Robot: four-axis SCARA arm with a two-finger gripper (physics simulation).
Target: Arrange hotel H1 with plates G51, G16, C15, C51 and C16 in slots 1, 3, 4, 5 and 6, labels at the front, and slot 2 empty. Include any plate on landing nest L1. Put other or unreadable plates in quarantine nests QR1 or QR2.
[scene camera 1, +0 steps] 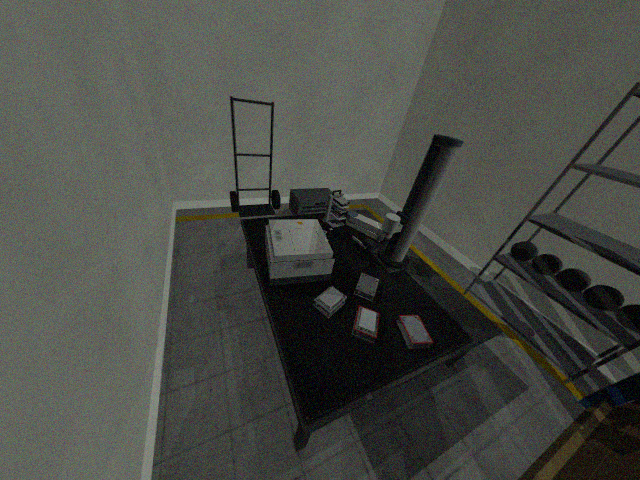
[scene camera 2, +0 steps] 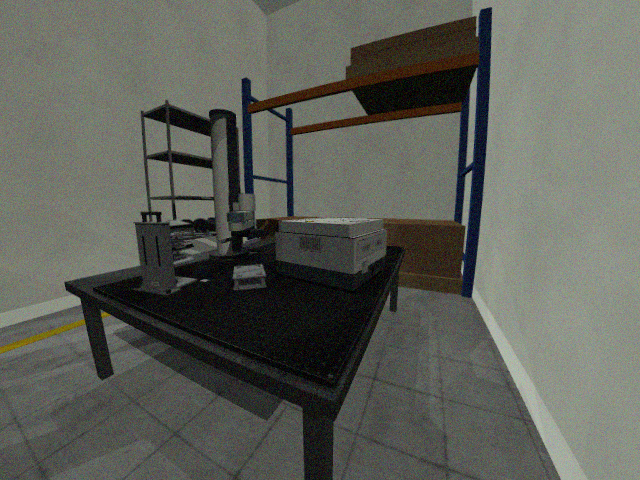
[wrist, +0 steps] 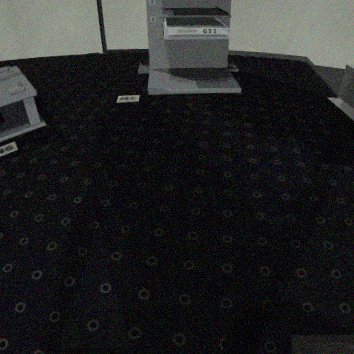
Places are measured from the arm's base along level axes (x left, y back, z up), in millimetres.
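Where they show: gripper, fingertip midpoint: (scene camera 1: 360, 234) (scene camera 2: 232, 242) (wrist: 161, 84); arm's base, origin of the base link: (scene camera 1: 392, 257) (scene camera 2: 229, 254).
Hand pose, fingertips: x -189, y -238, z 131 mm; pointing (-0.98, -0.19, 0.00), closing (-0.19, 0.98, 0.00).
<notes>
Each offset is from my fingertips to the centre of the thing. "spot": to the spot under its first point.
Hotel H1 {dx -370, dy -23, dz +28 mm} (scene camera 1: 329, 209) (scene camera 2: 155, 255) (wrist: 189, 54) is a grey upright rack at the far end of the table. In the wrist view, a plate labelled G51 {dx -330, dy -16, dz -27 mm} (wrist: 196, 32) sits in its slot 1, label facing the camera. The higher slots are cut off there. The H1 label {spot: dx -256, dy -100, dz -118 mm} (wrist: 128, 99) lies on the mat before it. Two red-rimmed nests {dx +643, dy -344, dz -61 mm} (scene camera 1: 366, 322) {spot: dx +774, dy -126, dz -68 mm} (scene camera 1: 414, 330) stand near the table's front; their markings are unreadable. My gripper (scene camera 2: 237, 249) hangs under the arm near the column, apart from the hotel. It is open and empty; its fingertips are dark and small.
A large pale box-shaped unit {dx +84, dy -551, dz +5 mm} (scene camera 1: 300, 266) (scene camera 2: 323, 250) stands along one table side. A grey nest {spot: dx +467, dy -483, dz -55 mm} (scene camera 1: 330, 299) and another {dx +418, dy -188, dz -89 mm} (scene camera 1: 367, 286) stand nearer the front. A low grey stand (scene camera 2: 249, 276) (wrist: 17, 92) is left of the hotel in the wrist view. The arm column (scene camera 1: 421, 198) (scene camera 2: 220, 180) rises beside the nests.
</notes>
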